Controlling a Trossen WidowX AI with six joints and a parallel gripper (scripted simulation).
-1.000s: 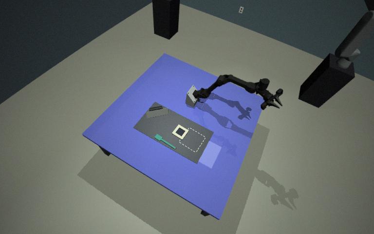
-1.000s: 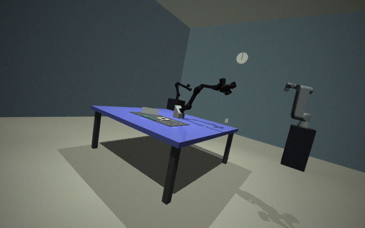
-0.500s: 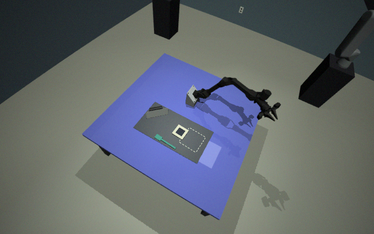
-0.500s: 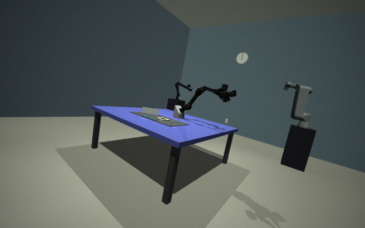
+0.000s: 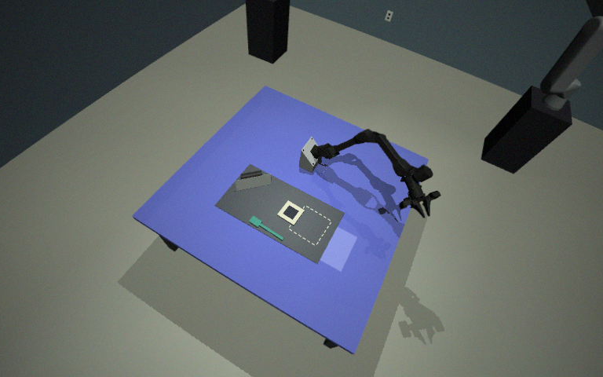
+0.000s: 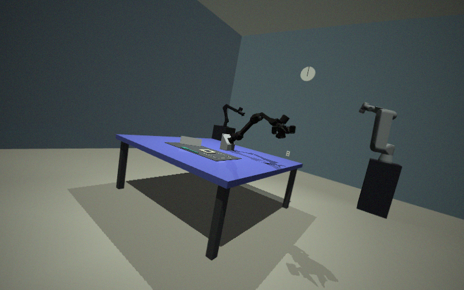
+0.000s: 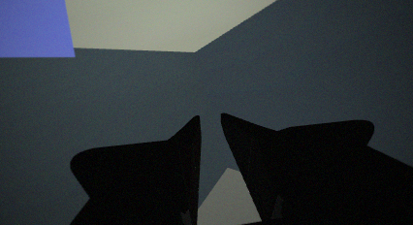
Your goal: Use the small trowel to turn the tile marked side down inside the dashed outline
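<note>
My gripper tip is now 670 mm to the left of the dark mat, 310 mm above it and 170 mm short of it. The rest, counted from my gripper tip: green trowel (700 mm to the right, 300 mm ahead, 290 mm below); then cream tile (610 mm to the right, 290 mm below, 160 mm ahead).
</note>
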